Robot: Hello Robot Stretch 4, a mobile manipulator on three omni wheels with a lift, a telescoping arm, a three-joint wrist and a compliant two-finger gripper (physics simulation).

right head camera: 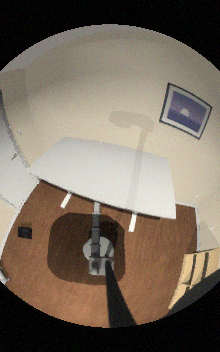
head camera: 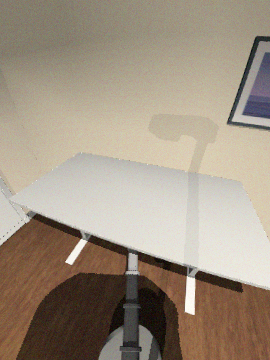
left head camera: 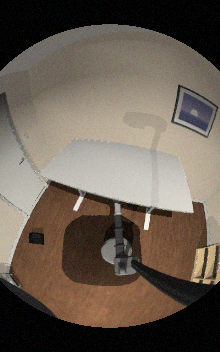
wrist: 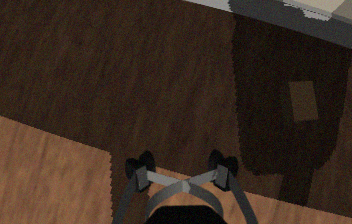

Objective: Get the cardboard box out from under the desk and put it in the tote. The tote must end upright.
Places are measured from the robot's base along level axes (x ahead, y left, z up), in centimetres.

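Pixels of known places: gripper, fingertip midpoint: (wrist: 181, 163).
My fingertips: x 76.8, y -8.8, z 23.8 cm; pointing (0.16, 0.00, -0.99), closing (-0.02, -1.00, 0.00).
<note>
Ahead of a thing's pixels: the offset from my fingertips to its middle. Level surfaces: height alone.
The cardboard box {dx +10.9, dy -28.5, dz -24.0 cm} (wrist: 304, 101) shows in the wrist view as a small brown top face on the shadowed floor under the desk, right of and beyond my fingers; its sides blend into the dark. My gripper (wrist: 181, 163) is open and empty, with bare floor between and ahead of its fingertips. In the head views it is hidden under the white desk {dz +68.5 cm} (head camera: 150, 210) (left head camera: 125, 170) (right head camera: 105, 175), where the arm (head camera: 131, 290) reaches below the front edge. A small black container {dx -77.9, dy +148.0, dz -21.5 cm} (left head camera: 36, 238) (right head camera: 25, 232), probably the tote, stands on the floor to the left.
White desk feet stand left (head camera: 76, 251) and right (head camera: 190, 296) of the arm. A pale baseboard (wrist: 207, 4) runs along the wall behind the box. A light wooden shelf unit stands at the far right in both side head views. A door is at the left.
</note>
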